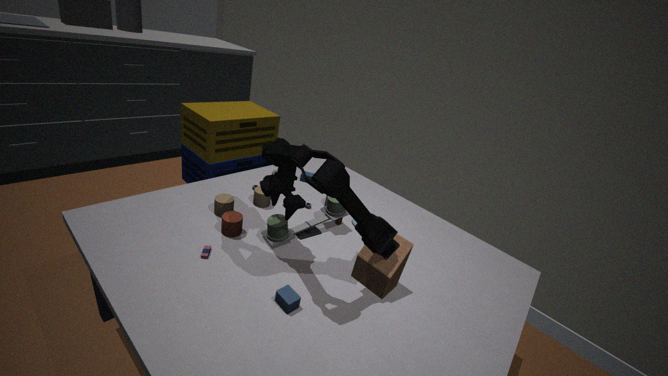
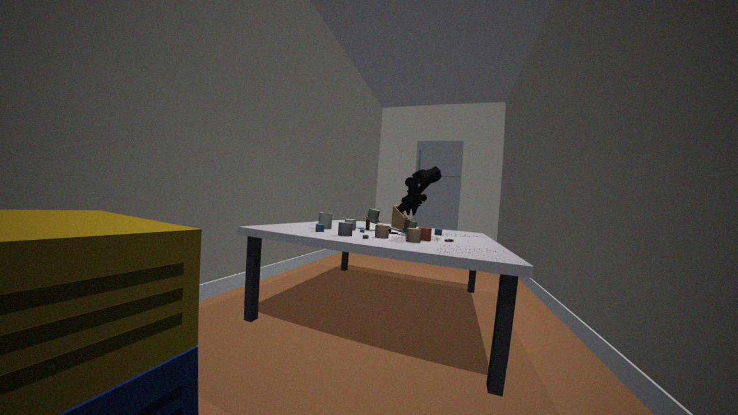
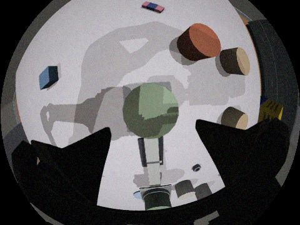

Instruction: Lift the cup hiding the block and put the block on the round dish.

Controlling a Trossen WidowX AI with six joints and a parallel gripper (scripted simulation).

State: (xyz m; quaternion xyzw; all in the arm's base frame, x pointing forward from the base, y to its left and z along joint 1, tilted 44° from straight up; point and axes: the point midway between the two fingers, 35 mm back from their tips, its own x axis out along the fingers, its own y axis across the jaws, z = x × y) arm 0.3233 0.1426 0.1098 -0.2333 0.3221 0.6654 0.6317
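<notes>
Now: the cup 6 cm below my gripper tip and 2 cm to the left of it. From my gripper tip the other things lie so: red-brown cylinder 13 cm ahead, 12 cm to the left, 8 cm below; then balance 13 cm to the right, 8 cm below, 1 cm behind; then red-and-blue piece 23 cm to the left, 12 cm below, 5 cm ahead.
</notes>
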